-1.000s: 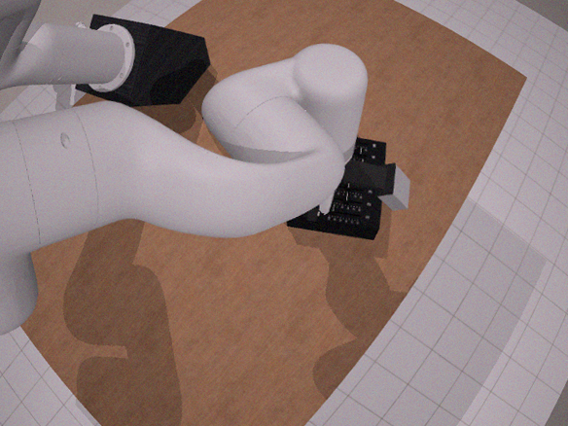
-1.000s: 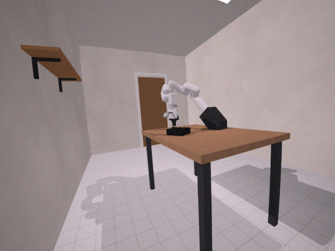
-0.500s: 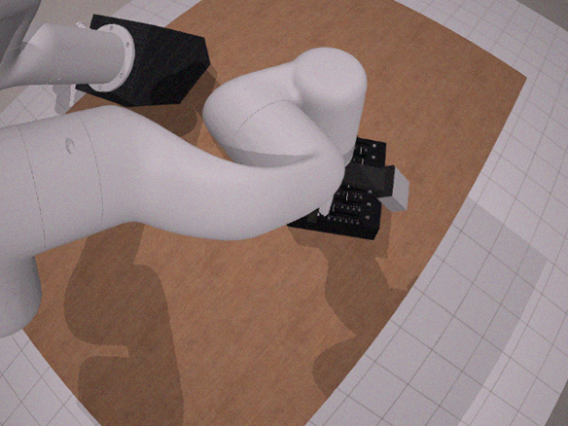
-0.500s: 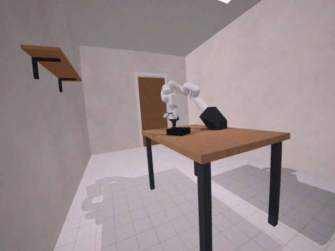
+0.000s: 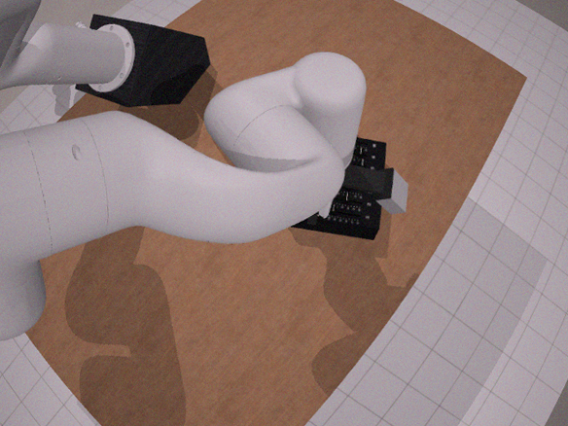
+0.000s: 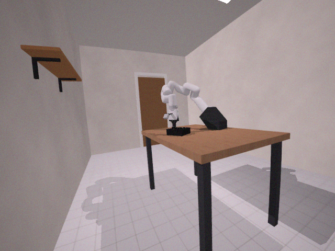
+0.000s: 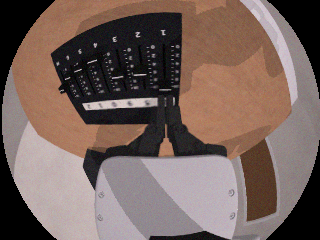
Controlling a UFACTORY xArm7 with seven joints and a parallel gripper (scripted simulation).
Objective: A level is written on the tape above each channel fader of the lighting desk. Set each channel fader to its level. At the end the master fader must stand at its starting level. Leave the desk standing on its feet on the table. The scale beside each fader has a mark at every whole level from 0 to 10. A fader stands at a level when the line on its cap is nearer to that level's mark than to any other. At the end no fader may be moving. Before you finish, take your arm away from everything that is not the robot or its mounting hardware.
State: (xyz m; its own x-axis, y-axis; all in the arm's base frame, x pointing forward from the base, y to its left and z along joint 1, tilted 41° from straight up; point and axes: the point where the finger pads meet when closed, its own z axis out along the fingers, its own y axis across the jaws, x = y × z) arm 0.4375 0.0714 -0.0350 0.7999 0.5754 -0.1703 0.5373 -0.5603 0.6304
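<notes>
The fader lies 20 mm ahead of my hand, 20 mm to the left of it and 10 mm below it. Also, from my hand: master fader cap 40 mm behind, 140 mm to the left, 10 mm below; then channel fader cap 10 mm ahead, 60 mm to the left, 10 mm below.
</notes>
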